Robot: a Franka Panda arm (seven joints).
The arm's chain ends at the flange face. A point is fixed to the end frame.
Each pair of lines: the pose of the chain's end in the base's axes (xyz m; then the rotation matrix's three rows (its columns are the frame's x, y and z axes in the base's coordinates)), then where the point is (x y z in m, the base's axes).
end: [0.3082, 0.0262, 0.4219], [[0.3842, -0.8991, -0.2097], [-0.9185, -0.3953, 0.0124], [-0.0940, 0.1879, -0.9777]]
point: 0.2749 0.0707 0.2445
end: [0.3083, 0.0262, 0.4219], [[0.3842, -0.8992, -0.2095], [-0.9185, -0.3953, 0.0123], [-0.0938, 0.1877, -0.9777]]
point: 0.2750 0.0707 0.2445
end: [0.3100, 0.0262, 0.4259], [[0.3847, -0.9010, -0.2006], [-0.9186, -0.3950, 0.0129], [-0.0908, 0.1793, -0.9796]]
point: 0.2784 0.0708 0.2482
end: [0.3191, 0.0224, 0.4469], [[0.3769, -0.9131, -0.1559], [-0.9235, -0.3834, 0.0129], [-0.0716, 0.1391, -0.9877]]
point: 0.2961 0.0670 0.2679
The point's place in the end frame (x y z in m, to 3 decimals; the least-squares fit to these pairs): -0.037 -0.021 0.181
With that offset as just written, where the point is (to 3 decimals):
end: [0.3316, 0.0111, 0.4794], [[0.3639, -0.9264, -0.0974], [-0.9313, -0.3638, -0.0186], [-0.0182, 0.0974, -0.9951]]
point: 0.320 0.050 0.298
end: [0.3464, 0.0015, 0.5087], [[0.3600, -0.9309, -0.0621], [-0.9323, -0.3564, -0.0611], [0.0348, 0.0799, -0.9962]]
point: 0.341 0.032 0.325
